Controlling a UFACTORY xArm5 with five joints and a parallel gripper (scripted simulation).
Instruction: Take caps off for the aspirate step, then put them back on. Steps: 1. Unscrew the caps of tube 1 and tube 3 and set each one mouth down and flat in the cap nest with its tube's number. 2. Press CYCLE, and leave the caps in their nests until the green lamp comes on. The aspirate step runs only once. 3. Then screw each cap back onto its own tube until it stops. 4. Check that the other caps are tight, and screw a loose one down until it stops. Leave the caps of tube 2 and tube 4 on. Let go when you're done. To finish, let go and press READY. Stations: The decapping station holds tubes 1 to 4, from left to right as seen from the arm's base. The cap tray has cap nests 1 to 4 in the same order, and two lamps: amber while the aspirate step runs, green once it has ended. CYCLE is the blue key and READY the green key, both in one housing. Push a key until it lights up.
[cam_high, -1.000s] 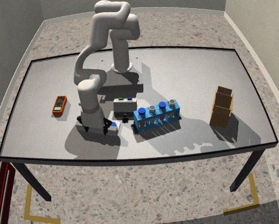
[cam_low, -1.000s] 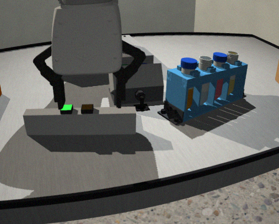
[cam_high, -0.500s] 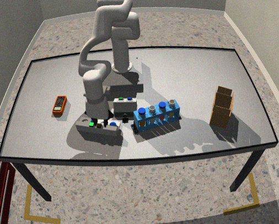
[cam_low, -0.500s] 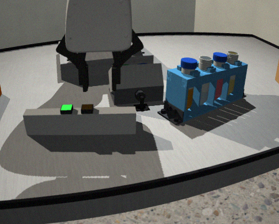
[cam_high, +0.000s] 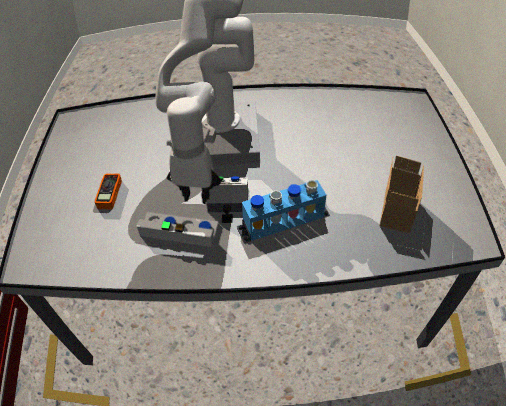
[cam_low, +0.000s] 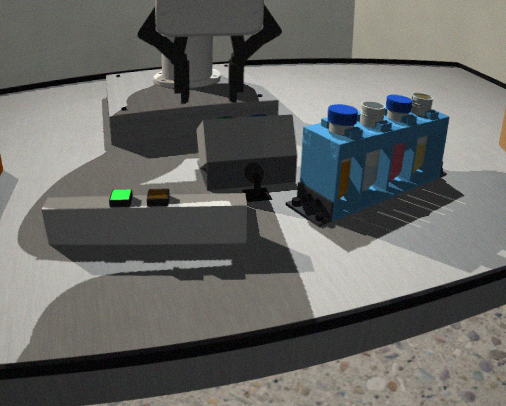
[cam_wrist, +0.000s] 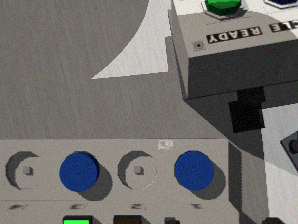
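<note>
Now: the blue cap 40 mm behind my hand, 250 mm to the left of it and 50 mm below it. From my hand the other things lie so: blue key (140 mm behind, 90 mm to the left, 100 mm below); then green key (140 mm behind, 50 mm to the left, 100 mm below); then grey key housing (120 mm behind, 70 mm to the left, 110 mm below).
</note>
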